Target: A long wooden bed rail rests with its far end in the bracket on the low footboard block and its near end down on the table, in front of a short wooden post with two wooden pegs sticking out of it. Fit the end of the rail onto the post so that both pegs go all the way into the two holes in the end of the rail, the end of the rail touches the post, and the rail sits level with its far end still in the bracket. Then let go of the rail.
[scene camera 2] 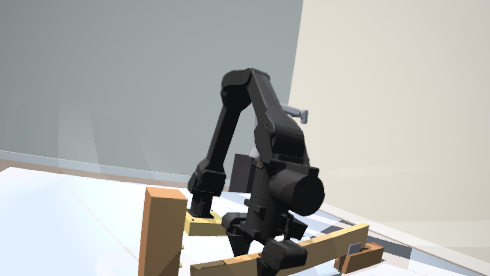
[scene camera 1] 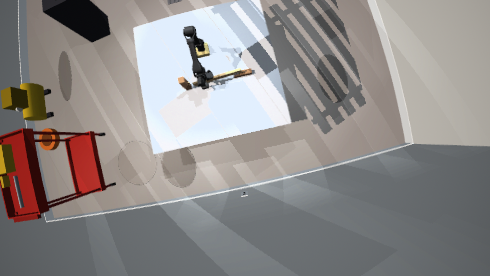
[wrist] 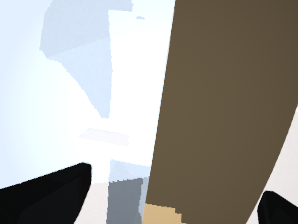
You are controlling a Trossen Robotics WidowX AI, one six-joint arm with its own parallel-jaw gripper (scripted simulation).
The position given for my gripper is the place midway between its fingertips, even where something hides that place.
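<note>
Through the wrist camera I see my gripper [wrist: 178, 190], open and holding nothing. That view shows me a wooden rail [wrist: 220, 131] too.
</note>
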